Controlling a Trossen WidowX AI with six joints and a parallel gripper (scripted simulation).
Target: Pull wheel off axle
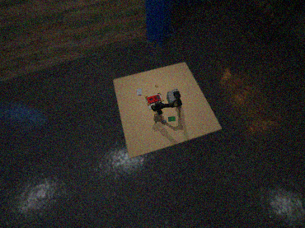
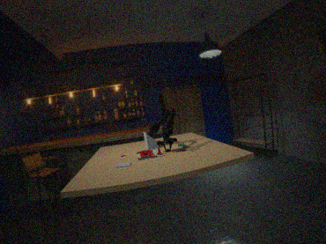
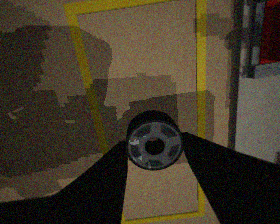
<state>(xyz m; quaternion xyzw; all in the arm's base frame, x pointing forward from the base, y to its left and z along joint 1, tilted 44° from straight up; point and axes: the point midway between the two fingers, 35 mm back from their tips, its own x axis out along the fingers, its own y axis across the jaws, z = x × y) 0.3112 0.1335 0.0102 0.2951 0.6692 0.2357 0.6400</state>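
The wheel is right at my gripper tip. From my gripper tip the other things lie so: green block 18 cm to the left, 12 cm behind, 1 cm below; grey base plate 19 cm to the right, 1 cm behind; pale piece 42 cm to the right, 15 cm ahead, 1 cm below.
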